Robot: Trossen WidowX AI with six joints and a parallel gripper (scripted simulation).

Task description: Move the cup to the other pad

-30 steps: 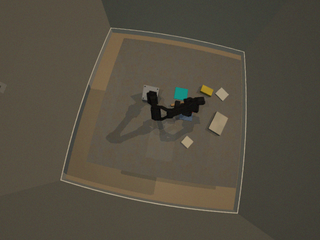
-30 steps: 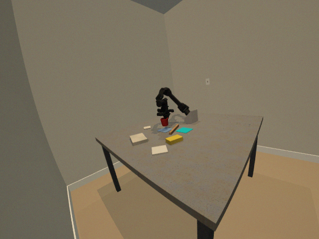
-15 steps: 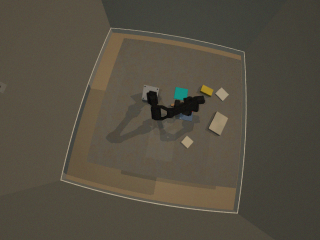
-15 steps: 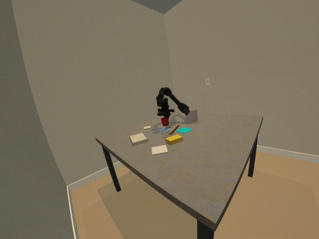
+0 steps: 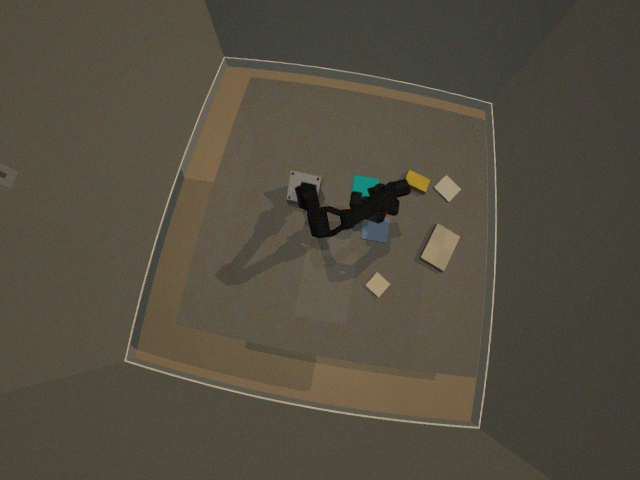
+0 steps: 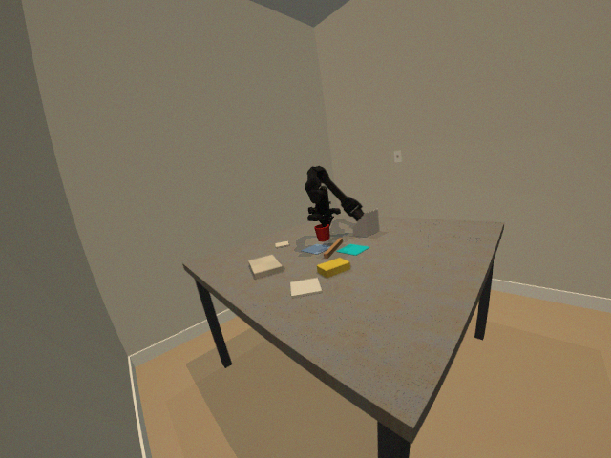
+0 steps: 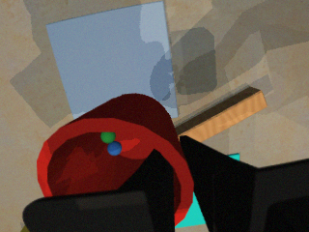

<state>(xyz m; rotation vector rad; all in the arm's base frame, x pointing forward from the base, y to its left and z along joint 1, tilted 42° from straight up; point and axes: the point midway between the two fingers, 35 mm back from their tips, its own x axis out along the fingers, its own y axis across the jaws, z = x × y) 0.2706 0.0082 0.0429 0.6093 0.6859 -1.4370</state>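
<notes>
Now: gripper tip 50 mm short of the blue marble, 20 mm above it and 10 mm to the right of it. The rest, counted from my gripper tip: red cup (30 mm ahead); then wooden bar (90 mm below, 50 mm to the left, 10 mm ahead); then green marble (50 mm ahead, 20 mm below).
</notes>
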